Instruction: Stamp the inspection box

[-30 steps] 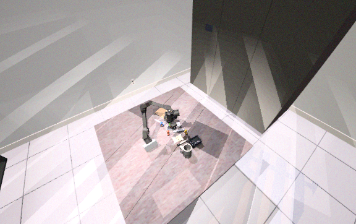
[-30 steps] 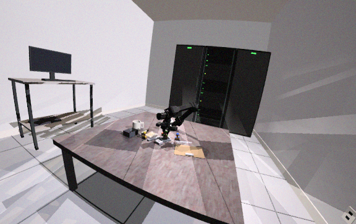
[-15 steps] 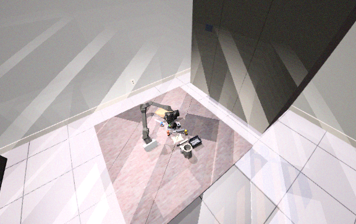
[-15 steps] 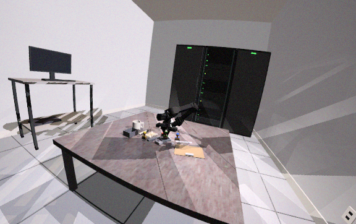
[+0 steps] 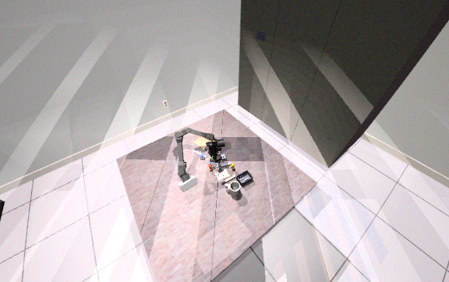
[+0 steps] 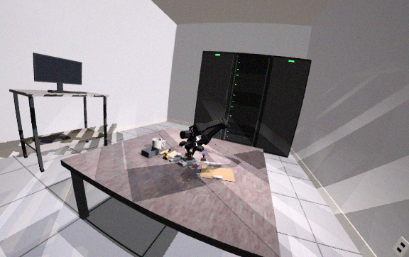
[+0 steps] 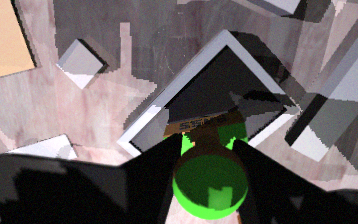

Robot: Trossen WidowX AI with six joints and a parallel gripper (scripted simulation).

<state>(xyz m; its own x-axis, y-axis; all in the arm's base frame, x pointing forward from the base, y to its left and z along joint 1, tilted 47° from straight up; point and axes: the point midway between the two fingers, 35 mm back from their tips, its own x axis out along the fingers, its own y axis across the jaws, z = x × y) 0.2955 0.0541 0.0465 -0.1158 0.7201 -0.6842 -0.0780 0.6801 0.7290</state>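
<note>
Now: gripper tip right at the PASS stamp. Round my gripper tip: red-knobbed stamp (7 cm behind, 6 cm to the right, 2 cm below); grey bar (5 cm ahead, 8 cm to the right, 3 cm below); ink pad (3 cm below).
</note>
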